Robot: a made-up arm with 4 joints.
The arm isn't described. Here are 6 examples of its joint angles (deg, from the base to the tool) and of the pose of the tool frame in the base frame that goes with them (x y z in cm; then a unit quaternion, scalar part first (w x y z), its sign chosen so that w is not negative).
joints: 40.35 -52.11 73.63 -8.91
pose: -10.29 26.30 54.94 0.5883 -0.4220 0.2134 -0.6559
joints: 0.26 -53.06 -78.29 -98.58
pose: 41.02 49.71 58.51 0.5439 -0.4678 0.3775 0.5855
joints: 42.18 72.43 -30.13 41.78
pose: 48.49 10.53 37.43 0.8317 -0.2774 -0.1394 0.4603
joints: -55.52 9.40 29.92 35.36
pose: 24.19 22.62 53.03 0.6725 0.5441 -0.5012 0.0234
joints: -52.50 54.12 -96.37 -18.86
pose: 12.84 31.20 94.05 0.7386 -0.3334 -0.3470 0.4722
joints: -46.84 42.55 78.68 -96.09
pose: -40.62 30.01 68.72 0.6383 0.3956 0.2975 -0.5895
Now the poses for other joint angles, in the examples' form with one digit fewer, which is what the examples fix.
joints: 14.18 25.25 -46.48 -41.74
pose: 25.3 23.4 61.8 0.841 -0.502 0.156 0.128
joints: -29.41 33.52 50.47 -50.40
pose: -23.8 22.6 52.0 0.823 0.167 -0.111 -0.531
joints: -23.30 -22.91 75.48 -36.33
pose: -25.2 23.1 65.0 0.790 0.015 0.189 -0.583
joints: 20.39 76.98 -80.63 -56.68
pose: 15.5 50.5 59.8 0.511 -0.853 -0.043 0.097
